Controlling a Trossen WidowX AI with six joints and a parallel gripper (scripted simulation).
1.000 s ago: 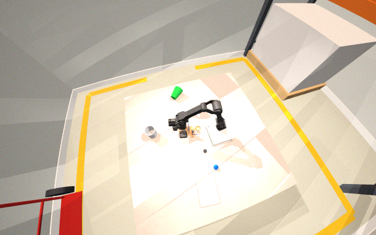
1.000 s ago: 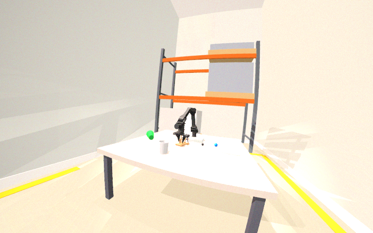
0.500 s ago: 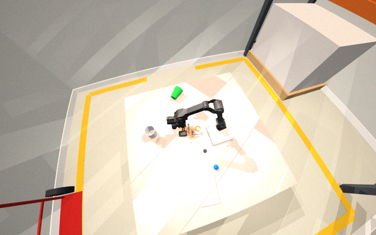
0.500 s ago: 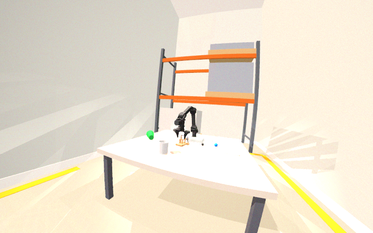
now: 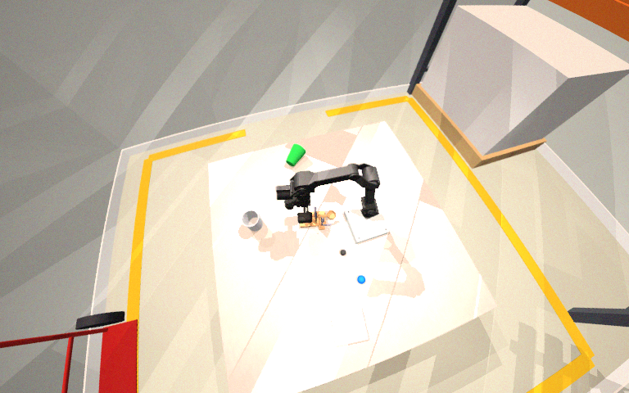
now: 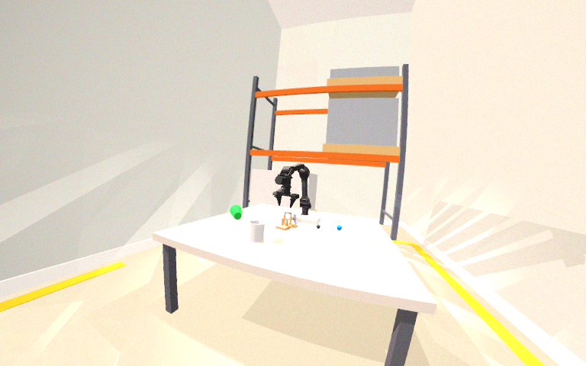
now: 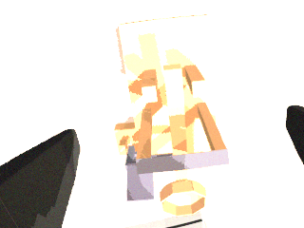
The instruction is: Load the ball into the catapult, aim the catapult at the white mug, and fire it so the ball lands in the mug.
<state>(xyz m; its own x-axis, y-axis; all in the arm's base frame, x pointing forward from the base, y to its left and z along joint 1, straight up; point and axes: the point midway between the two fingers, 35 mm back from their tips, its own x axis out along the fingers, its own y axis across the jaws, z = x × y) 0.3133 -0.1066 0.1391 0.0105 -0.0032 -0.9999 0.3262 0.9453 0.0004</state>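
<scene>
Right now the dark ball is 10 cm behind my gripper tip, 24 cm to the left of it and 13 cm below it. Round my gripper tip: white mug (27 cm ahead, 9 cm to the right, 12 cm below); then blue ball (12 cm behind, 39 cm to the left, 13 cm below); then wooden catapult (6 cm behind, 4 cm to the left, 10 cm below).
</scene>
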